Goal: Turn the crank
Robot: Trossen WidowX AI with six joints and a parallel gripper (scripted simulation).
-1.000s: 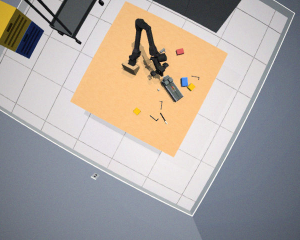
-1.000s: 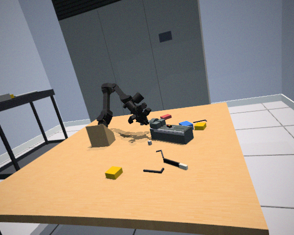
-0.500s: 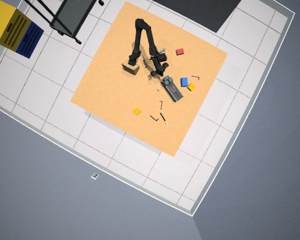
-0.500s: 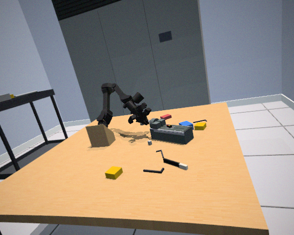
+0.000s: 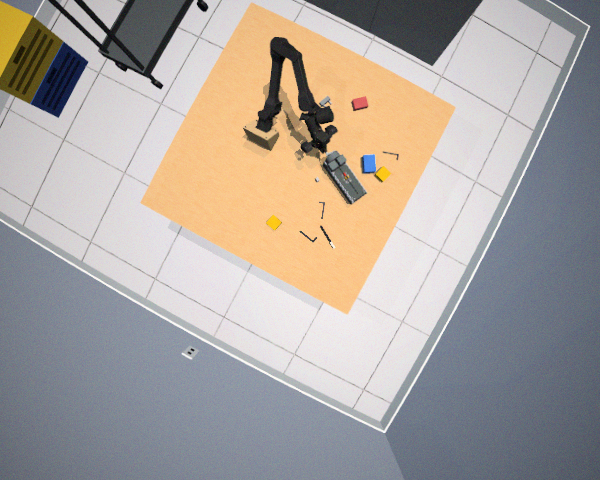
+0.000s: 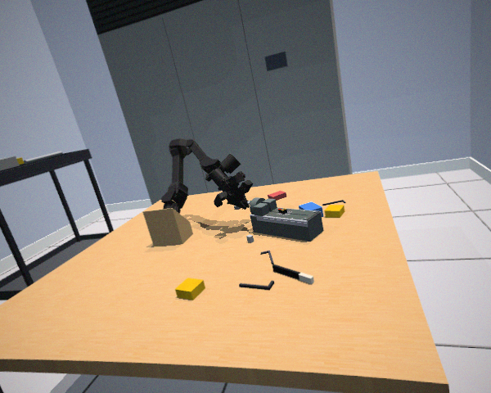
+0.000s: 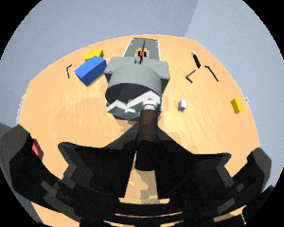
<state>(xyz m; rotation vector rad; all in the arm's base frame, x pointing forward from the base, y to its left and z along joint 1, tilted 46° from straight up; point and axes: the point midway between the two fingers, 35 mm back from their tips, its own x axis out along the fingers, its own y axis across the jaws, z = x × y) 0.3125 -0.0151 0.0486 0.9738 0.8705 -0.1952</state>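
The dark crank handle lies 20 mm above my gripper tip, 10 mm to the left of it and 10 mm behind it. Round my gripper tip: small grey cube: 120 mm to the right, 80 mm below, 20 mm ahead; blue block: 240 mm ahead, 70 mm to the left, 70 mm below; red pointer: 140 mm ahead, 60 mm to the right, 10 mm below.
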